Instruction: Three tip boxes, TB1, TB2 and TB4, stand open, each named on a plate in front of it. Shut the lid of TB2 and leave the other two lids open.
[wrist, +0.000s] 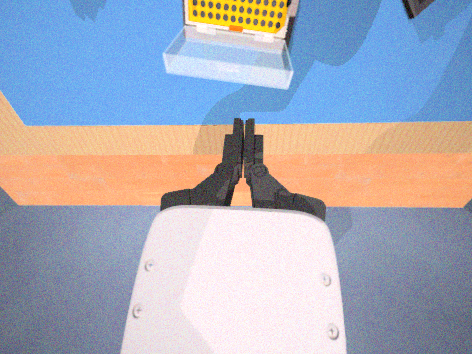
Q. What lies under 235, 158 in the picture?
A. My gripper.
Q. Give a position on a blue mat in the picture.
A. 70, 70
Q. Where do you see a clear lid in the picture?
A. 207, 53
